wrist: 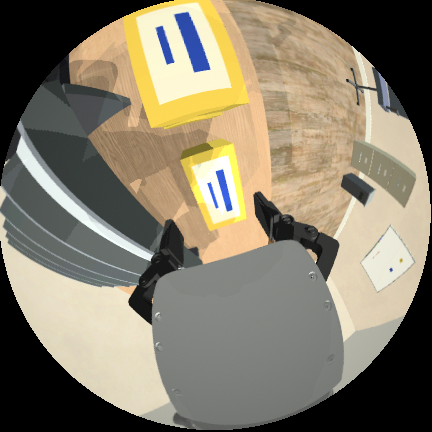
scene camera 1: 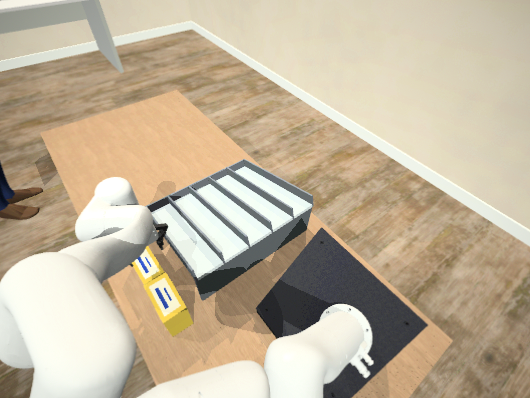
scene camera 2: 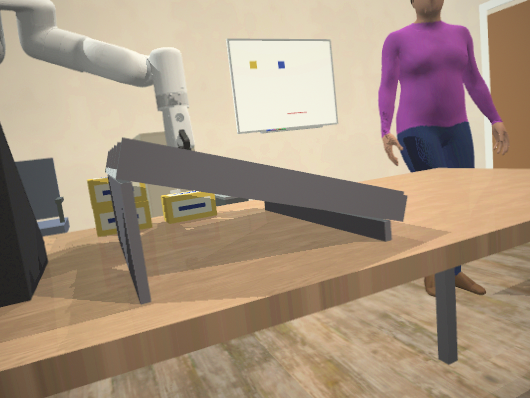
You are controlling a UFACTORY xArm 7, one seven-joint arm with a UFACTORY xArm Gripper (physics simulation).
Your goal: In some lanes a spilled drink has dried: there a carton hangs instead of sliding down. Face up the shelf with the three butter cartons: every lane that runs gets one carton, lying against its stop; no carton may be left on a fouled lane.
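Frame: origin at the arm's base, x right, y ahead, z up, level; centimetres.
Where they show: gripper, between the fingertips: (wrist: 215, 215) (scene camera 1: 145, 254); arm's base, origin of its link: (scene camera 1: 345, 331).
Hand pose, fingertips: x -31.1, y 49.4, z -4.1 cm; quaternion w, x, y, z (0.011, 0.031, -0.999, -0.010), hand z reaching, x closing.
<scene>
Each offset is from my fingertips to the top centre of the thing. Level surfaces: height alone.
The sloped shelf (scene camera 1: 260, 249) (scene camera 2: 260, 175) (wrist: 100, 180) has several pale lanes between grey dividers, its high end towards the robot base. No carton shows on the lanes in scene camera 1, and I cannot make out a dried spill there. A single yellow butter carton @(dx -1.3, dy +0.4, dz -4.6 cm) (scene camera 1: 147, 264) (scene camera 2: 190, 207) (wrist: 219, 187) lies beside the shelf. Two more cartons are stacked near it: the upper one @(dx -0.5, dy -15.7, dz +1.8 cm) (scene camera 1: 166, 296) (scene camera 2: 111, 192) (wrist: 185, 55) rests on the lower one (scene camera 2: 124, 218). My gripper (scene camera 1: 160, 235) (scene camera 2: 185, 140) (wrist: 215, 215) is open and empty, above the single carton's area; the shelf partly hides it in scene camera 2.
The black base plate (scene camera 1: 320, 265) with the arm's mount is near the shelf's high end. The stacked cartons stand close to the single carton, on the base side. The wooden table's @(dz -11.1 cm) (scene camera 1: 125, 130) long edge runs near the cartons. A person (scene camera 2: 435, 80) stands beyond the table.
</scene>
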